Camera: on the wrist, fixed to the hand. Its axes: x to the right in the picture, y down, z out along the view.
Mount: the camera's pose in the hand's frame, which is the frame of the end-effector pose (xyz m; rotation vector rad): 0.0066 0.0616 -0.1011 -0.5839 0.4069 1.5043
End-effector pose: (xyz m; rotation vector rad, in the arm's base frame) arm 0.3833 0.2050 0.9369 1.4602 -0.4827 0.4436
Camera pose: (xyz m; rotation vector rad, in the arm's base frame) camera 0.3584 0.3098 0.9865 0.1887 -1.2071 1.5693
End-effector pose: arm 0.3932 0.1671 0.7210 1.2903 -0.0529 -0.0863
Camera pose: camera 0.4108 0.2801 0.7522 0.4161 -0.5818 1.3425
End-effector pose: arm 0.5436 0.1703 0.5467 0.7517 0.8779 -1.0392
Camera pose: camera 0.5780 0.2744 0.5017 0.8397 0.6210 0.6942
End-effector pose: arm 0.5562 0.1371 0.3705 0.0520 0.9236 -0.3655
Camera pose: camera 0.5023 0.2131 0.2971 0.2664 1.1105 1.3454
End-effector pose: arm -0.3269 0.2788 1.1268 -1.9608 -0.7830 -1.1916
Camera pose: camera -0.3252 0.1626 1.1506 -1.8194 1.2266 -0.7347
